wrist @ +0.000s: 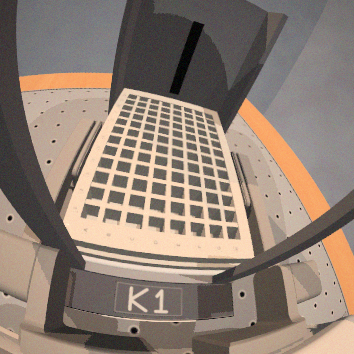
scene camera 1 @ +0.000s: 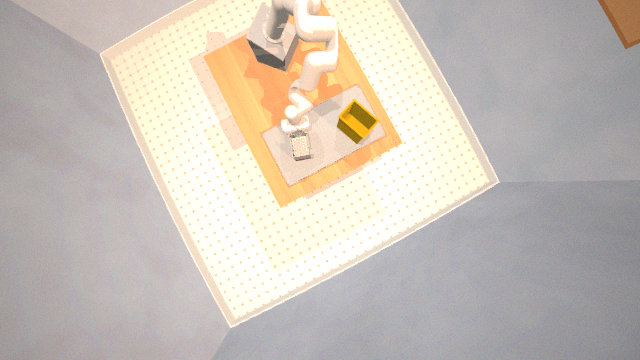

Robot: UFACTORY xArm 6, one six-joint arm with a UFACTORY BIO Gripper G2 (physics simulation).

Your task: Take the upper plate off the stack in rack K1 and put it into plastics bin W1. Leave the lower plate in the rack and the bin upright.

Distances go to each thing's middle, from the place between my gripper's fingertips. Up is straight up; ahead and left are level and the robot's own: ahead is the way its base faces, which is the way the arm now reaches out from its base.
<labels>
Now: hand 10 mm past the cream gridded plate (wrist: pixel 158 188). The rest, counted from my hand: rack back wall (wrist: pixel 157 41): 50 mm ahead, 10 mm to the right, 40 mm above; then yellow plastics bin W1 (scene camera 1: pixel 355 121): 20 mm behind, 350 mm to the left, 50 mm above.
</labels>
